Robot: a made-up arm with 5 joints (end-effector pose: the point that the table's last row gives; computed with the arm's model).
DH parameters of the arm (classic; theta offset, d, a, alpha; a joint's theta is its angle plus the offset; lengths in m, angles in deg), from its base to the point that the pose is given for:
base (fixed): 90 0.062 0.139 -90
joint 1: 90 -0.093 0.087 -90
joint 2: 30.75 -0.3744 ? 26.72
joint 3: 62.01 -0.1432 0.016 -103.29
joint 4: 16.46 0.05 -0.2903 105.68
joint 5: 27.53 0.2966 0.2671 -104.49
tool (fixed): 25.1 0.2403 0 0
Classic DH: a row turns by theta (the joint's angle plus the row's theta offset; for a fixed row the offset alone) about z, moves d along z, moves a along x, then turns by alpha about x.
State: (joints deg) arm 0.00 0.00 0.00 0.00 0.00
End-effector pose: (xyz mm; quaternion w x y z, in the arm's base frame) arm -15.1 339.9 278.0 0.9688 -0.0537 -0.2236 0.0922
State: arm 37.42 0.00 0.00 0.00 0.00
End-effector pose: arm -15.1 429.8 111.5 0.9004 -0.3616 -0.1822 0.1590
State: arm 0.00 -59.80 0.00 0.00 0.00
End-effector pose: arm 300.5 339.9 220.8 0.9513 -0.0006 0.2891 0.1067
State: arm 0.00 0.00 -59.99 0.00 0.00
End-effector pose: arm 319.2 231.8 136.1 0.9387 0.2075 0.2150 0.1720
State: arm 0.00 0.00 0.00 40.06 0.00
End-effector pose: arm 221.3 281.7 278.0 0.8787 0.0262 -0.2285 0.4184
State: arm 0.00 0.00 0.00 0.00 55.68
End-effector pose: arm -340.2 389.5 242.3 0.7656 -0.1694 -0.6183 -0.0526
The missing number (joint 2, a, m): 0.039
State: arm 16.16 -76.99 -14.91 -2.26 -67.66
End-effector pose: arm 78.3 332.5 -221.5 0.4555 0.2236 0.8611 -0.0324
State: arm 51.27 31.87 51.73 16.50 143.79
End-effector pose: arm 128.2 -209.8 -470.1 0.5267 -0.1259 0.8091 -0.2284
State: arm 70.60 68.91 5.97 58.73 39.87
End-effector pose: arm -196.4 210.6 91.7 0.1440 -0.2942 -0.4758 0.8163
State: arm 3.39 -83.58 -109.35 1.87 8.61
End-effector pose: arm 14.2 209.7 -377.6 0.2616 0.3975 0.8685 -0.1387
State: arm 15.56 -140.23 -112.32 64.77 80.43
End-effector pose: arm -229.8 163.3 258.4 0.2799 0.0176 0.6156 -0.7364
